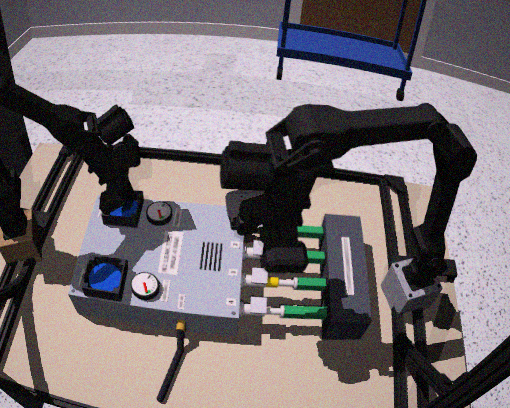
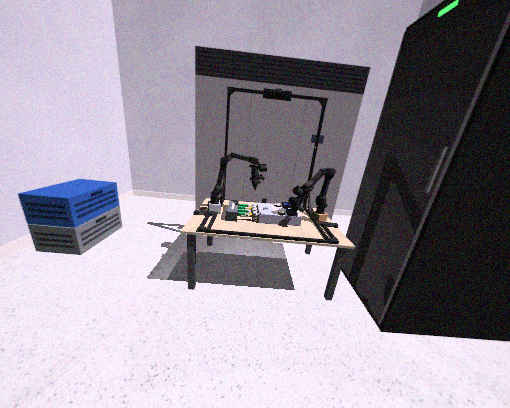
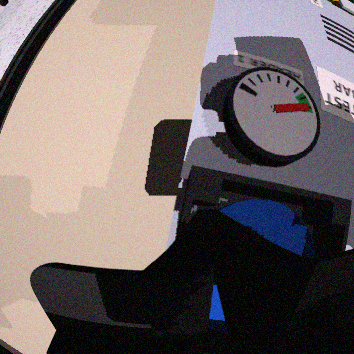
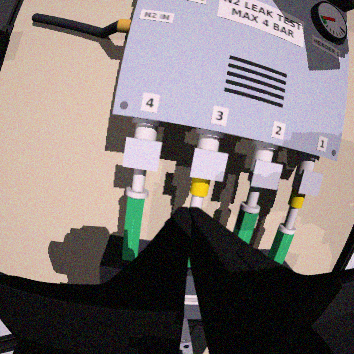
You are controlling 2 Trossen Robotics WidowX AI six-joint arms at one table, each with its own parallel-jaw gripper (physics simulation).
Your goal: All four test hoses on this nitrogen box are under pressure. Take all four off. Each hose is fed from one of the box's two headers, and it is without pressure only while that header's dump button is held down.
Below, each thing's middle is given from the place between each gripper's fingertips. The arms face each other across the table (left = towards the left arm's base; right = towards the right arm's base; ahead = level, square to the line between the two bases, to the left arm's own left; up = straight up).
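Scene:
That dark manifold block (image 1: 346, 296) is 18 cm below my right hand, and it's 18 cm to the right of it and 8 cm ahead of it.
From my left hand, the block is 5 cm below, 47 cm to the right and 10 cm behind.

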